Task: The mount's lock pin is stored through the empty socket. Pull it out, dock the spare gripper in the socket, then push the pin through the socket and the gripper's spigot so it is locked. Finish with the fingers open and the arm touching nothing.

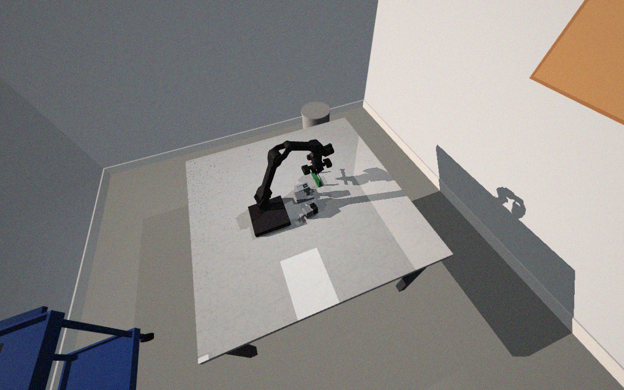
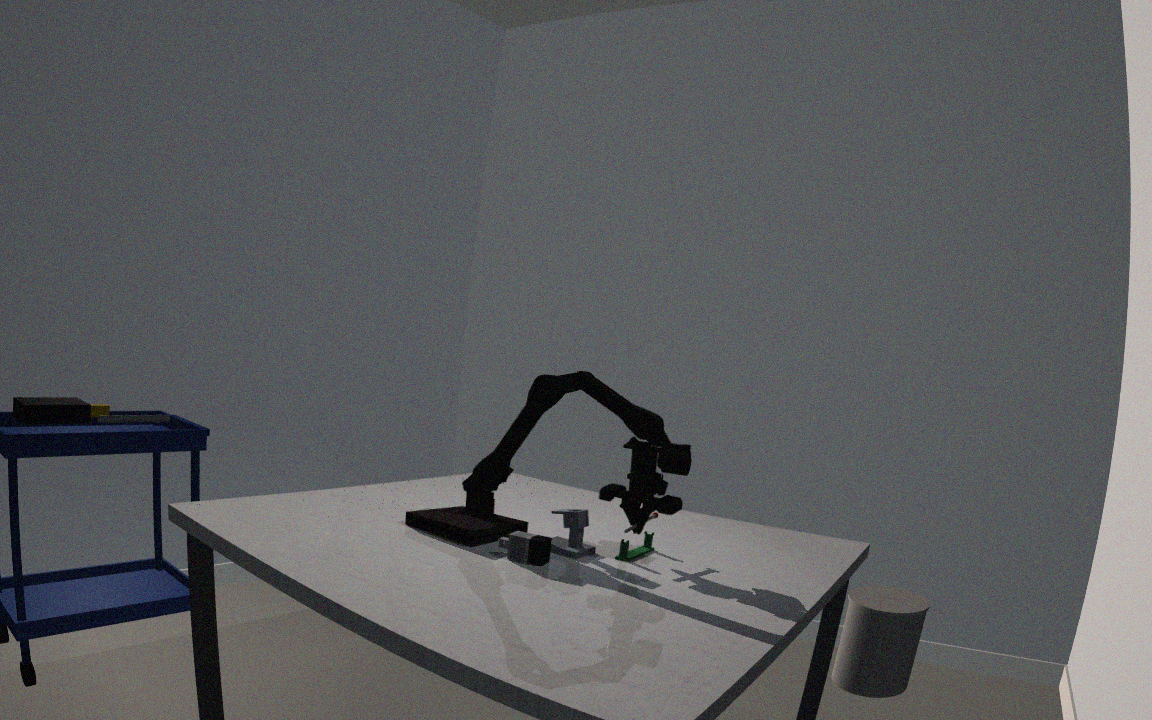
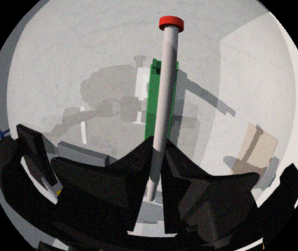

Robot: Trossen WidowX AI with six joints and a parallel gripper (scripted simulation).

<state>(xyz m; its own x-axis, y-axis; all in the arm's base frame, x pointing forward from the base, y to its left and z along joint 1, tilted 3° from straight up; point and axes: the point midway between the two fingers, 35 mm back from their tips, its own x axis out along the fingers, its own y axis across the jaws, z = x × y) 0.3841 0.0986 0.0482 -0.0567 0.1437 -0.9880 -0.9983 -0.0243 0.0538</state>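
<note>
My gripper tip is now 30 mm above the green rack and 10 mm to the right of it. The rest, counted from my gripper tip: mount 120 mm behind, 100 mm to the right; then spare gripper 240 mm to the right, 150 mm behind, 20 mm below.
</note>
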